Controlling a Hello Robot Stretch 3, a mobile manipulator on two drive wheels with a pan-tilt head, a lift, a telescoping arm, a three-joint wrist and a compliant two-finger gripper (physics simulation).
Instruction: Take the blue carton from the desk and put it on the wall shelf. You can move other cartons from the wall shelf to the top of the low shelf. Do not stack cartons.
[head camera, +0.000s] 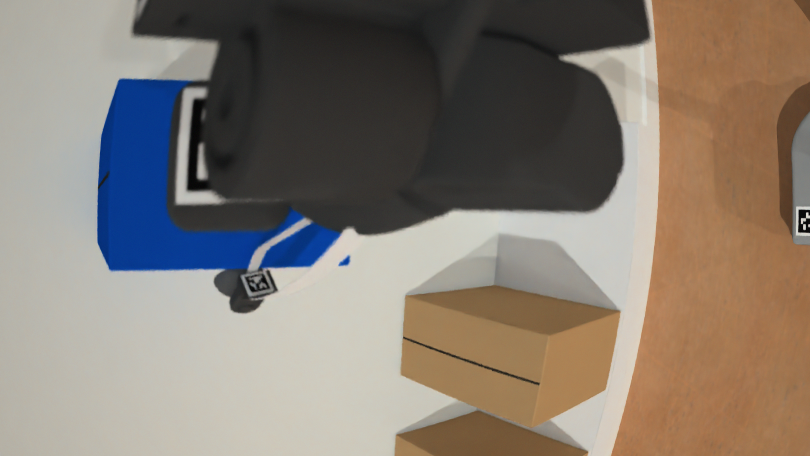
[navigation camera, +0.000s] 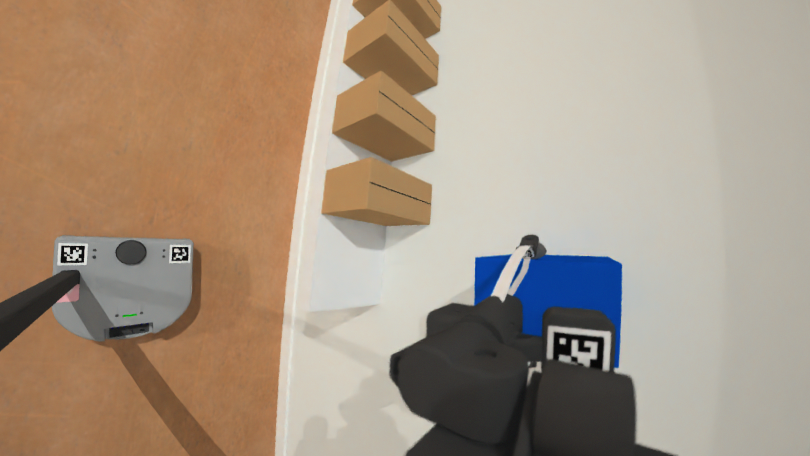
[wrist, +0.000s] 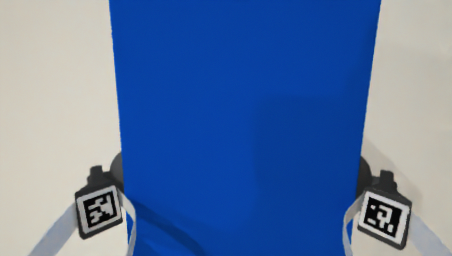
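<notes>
The blue carton (head camera: 136, 169) (navigation camera: 566, 277) (wrist: 225, 90) is between the two fingers of my gripper (wrist: 237, 170), one pad against each side. My gripper is shut on it and holds it in front of the pale wall. The wrist hides part of the carton in the head and navigation views. Several brown cartons (head camera: 476, 339) (navigation camera: 379, 195) stand in a row on a white shelf (head camera: 600, 226) (navigation camera: 348, 277) along the wall. I cannot tell from its height whether this is the wall shelf or the low shelf. The desk does not show.
The nearest brown carton is beyond the held carton toward the bottom of the head view, with a bare stretch of shelf beside it. My base (navigation camera: 130, 288) stands on the brown floor (navigation camera: 198, 113), apart from the wall. The black mast (navigation camera: 34, 308) crosses at the left.
</notes>
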